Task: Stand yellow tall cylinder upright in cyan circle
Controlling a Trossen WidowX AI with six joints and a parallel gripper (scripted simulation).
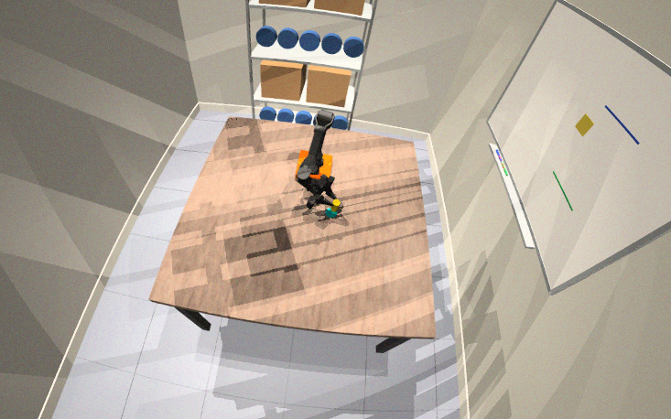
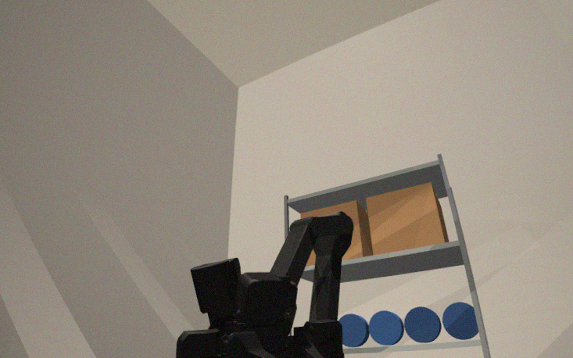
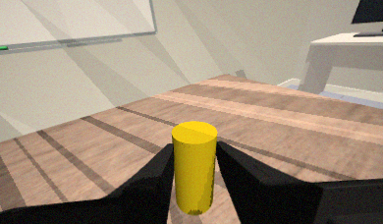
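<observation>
The cyan circle lies 16 cm below my gripper tip and 5 cm behind it. From my gripper tip the other things lie so: yellow cylinder 2 cm below.
</observation>
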